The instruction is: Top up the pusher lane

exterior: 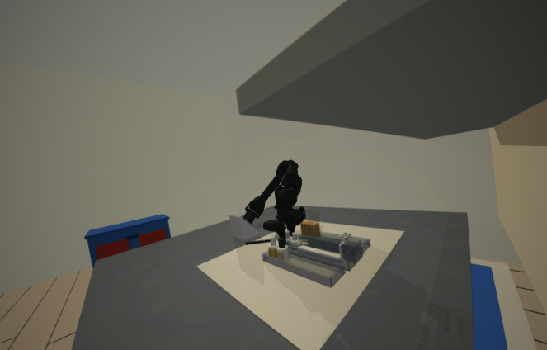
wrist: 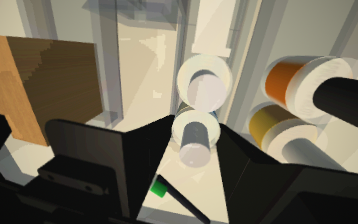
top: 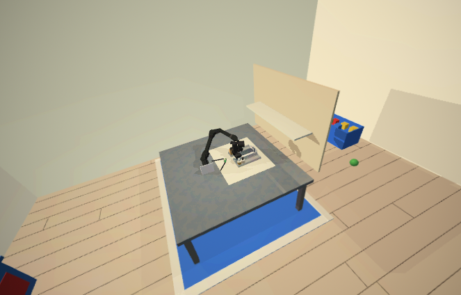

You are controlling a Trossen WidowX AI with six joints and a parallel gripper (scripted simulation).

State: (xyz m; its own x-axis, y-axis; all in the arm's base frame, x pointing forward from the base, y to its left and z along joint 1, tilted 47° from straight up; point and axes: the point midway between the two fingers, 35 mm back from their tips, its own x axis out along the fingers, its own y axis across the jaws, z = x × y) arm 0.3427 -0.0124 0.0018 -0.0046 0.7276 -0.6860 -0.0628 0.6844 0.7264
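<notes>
Now: the brown box 13 cm to the left of my gripper tip and 1 cm ahead of it. Also, from my gripper tip: grey lane rack 14 cm ahead, 4 cm to the left, 2 cm below.
</notes>
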